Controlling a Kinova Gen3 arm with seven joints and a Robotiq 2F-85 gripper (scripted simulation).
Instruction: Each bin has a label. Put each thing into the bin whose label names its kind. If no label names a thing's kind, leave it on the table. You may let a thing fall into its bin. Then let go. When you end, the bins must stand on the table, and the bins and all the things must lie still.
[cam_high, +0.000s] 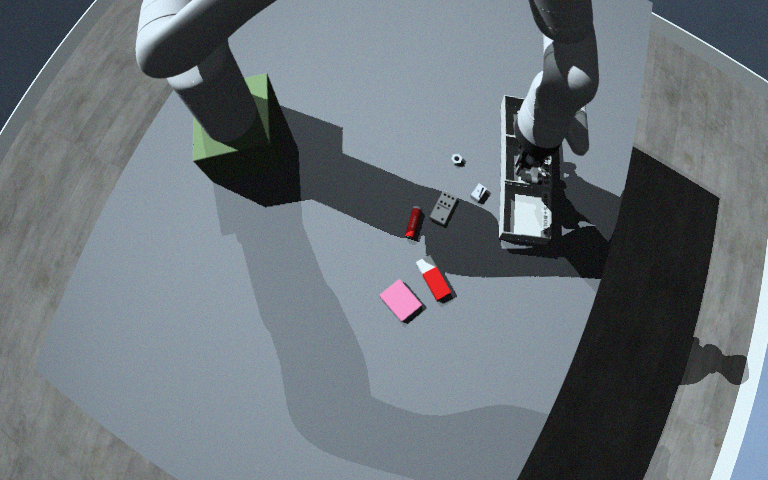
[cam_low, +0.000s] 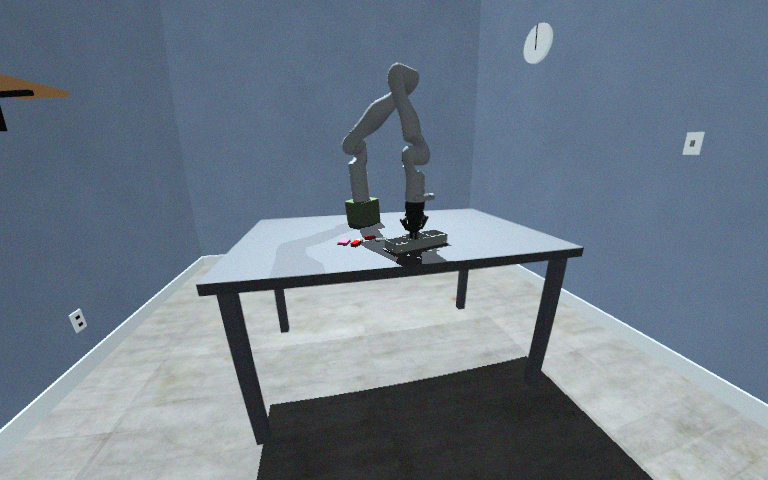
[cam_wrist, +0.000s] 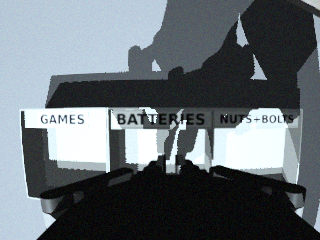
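The bin row is 20 mm below my hand and 10 mm to the left of it. Round my hand: white domino (130 mm to the right, 70 mm behind, 30 mm below); then red battery (180 mm to the right, 100 mm behind, 30 mm below); then nut (100 mm behind, 50 mm to the right, 30 mm below).
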